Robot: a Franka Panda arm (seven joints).
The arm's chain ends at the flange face. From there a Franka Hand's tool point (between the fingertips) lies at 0.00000 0.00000 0.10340 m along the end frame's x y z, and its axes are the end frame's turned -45 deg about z.
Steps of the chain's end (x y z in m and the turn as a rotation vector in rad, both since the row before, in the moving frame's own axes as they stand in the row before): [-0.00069, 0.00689, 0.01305, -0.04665, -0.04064, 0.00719]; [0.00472, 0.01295, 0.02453, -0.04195, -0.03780, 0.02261]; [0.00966, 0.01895, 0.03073, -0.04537, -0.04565, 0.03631]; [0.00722, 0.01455, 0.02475, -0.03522, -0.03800, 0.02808]
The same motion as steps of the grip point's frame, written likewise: [-0.01174, 0.00480, 0.01285, -0.00425, -0.06172, 0.00719]; [-0.01165, 0.01273, 0.02437, -0.00293, -0.05639, 0.02261]; [-0.01322, 0.02009, 0.03052, 0.00020, -0.06436, 0.03631]; [-0.01053, 0.01512, 0.02461, 0.00197, -0.05177, 0.02808]
